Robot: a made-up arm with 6 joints.
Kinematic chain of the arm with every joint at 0, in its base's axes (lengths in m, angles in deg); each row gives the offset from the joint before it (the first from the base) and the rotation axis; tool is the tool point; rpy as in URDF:
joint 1: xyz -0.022 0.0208 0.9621 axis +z
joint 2: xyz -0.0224 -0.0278 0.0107 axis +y
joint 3: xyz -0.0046 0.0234 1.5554 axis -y
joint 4: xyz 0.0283 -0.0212 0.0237 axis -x
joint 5: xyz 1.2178 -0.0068 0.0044 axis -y
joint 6: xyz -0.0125 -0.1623 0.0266 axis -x
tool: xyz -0.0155 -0.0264 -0.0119 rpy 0 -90 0
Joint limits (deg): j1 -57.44..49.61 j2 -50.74..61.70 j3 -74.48..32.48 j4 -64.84..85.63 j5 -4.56..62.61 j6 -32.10..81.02
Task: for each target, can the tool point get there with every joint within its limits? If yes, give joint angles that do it. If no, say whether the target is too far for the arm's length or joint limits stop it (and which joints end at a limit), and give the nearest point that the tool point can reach.
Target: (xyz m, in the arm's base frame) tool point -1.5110 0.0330 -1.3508
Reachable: no: joint limits stop it (at a limit: joint 1, joint 2, joint 5, joint 6) | nearest point 0.1424 -0.6291 0.7070 | short by 2.722 m
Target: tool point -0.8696 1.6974 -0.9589
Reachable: no: joint limits stop it (at a limit: joint 1, joint 2, joint 4, joint 5, joint 6) | nearest point 0.6554 0.8439 0.5055 | short by 2.280 m
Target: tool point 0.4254 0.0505 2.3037
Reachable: yes | joints 33.45 -30.39 -30.90 -7.13 51.41 36.85
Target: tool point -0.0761 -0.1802 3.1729
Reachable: yes | joints -7.58 -32.31 16.97 -23.66 25.77 -1.39
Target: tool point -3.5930 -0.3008 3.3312
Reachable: no: too far | nearest point -1.3259 -0.0966 3.1923 | short by 2.280 m
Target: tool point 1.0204 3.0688 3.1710
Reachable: no: too far | nearest point 1.2909 1.5908 2.4790 | short by 1.654 m
